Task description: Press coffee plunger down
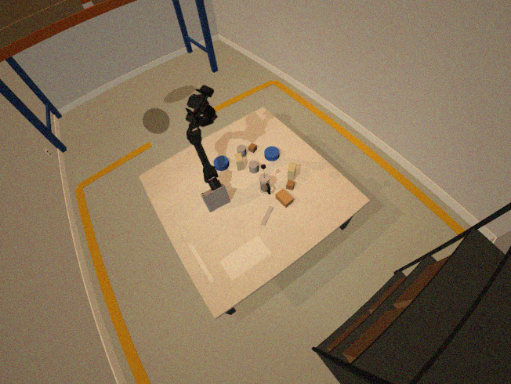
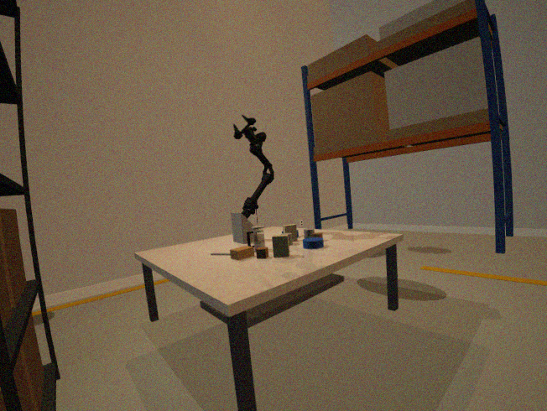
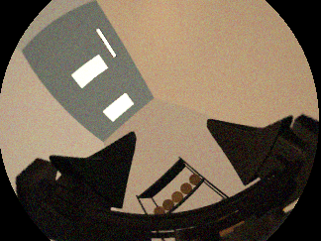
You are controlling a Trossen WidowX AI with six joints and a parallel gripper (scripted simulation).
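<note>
The coffee press lies 27 cm ahead of my gripper tip, 13 cm to the right of it and 74 cm below it. The rest, counted from my gripper tip: grey bar 15 cm ahead, 30 cm to the right, 86 cm below; then orange box 32 cm ahead, 27 cm to the right, 84 cm below.
</note>
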